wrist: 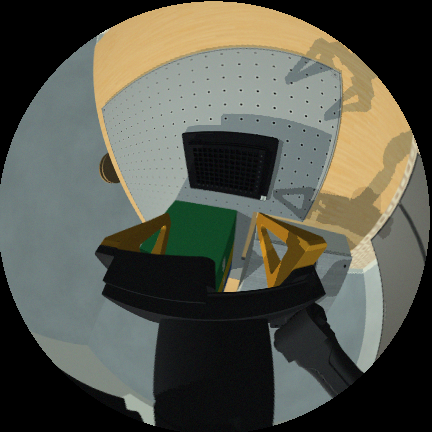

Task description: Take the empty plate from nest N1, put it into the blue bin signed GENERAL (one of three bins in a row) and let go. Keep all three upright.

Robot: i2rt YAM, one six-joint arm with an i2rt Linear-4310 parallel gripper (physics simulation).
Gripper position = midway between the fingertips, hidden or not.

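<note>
I see my gripper [213, 217] here, and with it in the scene there is a green bin [196, 229]. A black plate [233, 166] is in sight too.
</note>
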